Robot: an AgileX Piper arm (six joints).
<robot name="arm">
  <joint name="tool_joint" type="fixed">
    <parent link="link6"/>
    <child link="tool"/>
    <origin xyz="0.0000 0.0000 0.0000" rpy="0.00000 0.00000 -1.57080"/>
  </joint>
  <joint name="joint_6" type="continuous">
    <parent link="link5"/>
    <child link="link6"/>
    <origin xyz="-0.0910 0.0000 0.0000" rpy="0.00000 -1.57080 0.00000"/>
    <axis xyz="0 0 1"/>
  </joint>
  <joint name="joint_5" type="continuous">
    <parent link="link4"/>
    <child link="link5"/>
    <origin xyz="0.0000 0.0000 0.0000" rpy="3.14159 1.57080 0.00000"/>
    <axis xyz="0 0 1"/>
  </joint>
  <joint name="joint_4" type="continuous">
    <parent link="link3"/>
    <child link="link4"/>
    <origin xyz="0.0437 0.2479 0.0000" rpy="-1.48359 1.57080 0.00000"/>
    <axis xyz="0 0 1"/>
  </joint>
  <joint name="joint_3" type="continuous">
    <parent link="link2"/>
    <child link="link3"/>
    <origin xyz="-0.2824 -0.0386 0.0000" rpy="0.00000 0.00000 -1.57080"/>
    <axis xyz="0 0 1"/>
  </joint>
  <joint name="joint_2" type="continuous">
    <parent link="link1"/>
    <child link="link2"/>
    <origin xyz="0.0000 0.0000 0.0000" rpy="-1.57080 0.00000 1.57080"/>
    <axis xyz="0 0 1"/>
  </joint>
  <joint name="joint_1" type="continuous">
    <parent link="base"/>
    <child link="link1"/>
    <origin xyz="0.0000 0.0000 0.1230" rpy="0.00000 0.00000 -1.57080"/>
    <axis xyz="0 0 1"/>
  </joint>
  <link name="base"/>
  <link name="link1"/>
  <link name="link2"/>
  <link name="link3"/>
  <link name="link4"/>
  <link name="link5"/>
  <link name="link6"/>
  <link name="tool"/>
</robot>
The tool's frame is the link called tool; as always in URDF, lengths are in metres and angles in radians. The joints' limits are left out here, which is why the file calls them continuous.
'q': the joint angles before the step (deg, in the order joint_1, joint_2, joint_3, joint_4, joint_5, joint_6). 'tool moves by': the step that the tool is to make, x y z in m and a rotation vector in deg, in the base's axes. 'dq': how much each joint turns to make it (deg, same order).
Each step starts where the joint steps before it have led.
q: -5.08, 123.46, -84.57, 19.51, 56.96, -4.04
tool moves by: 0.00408, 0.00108, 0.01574, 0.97, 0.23, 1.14
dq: 0.00, -0.53, -2.94, 0.26, 4.06, -0.13
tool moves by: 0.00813, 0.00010, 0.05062, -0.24, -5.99, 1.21
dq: 0.04, -3.83, -5.45, -0.25, 3.50, 0.00
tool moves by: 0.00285, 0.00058, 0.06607, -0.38, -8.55, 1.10
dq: 0.00, -4.54, -7.24, 0.07, 3.43, -0.01
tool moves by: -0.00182, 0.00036, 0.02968, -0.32, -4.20, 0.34
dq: 0.00, -2.00, -3.18, 0.01, 1.03, 0.00
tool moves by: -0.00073, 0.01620, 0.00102, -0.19, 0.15, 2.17
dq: 2.23, -0.13, -0.07, -0.26, 0.29, 0.19
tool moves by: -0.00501, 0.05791, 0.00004, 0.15, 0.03, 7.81
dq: 7.86, 0.00, 0.00, 0.14, 0.01, 0.05
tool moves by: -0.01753, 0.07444, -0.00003, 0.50, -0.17, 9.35
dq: 10.35, 0.06, 0.00, 0.22, -0.62, 0.86
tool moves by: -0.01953, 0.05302, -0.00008, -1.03, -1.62, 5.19
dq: 8.13, 0.00, 0.00, -2.33, -2.08, 2.71
